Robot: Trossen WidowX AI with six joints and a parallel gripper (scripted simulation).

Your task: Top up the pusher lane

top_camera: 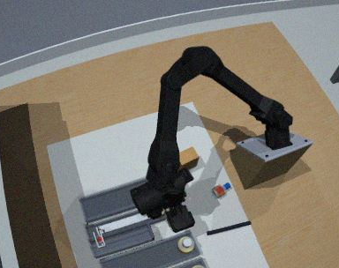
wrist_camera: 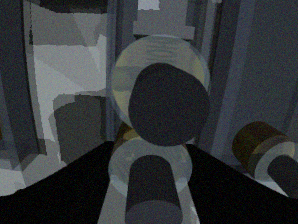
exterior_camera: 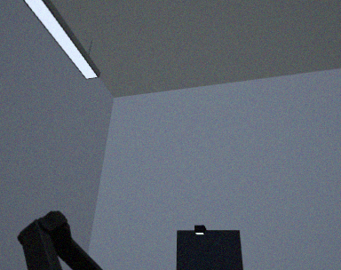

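Right now my gripper tip is 140 mm short of the grey lane rack, 50 mm to the right of it and 10 mm above it. Round my gripper tip: red mark: 220 mm ahead, 70 mm to the left, 40 mm above; then white pusher plate: 140 mm ahead, 50 mm to the left, 20 mm above; then black rod: 160 mm behind, 100 mm to the left, 20 mm below.
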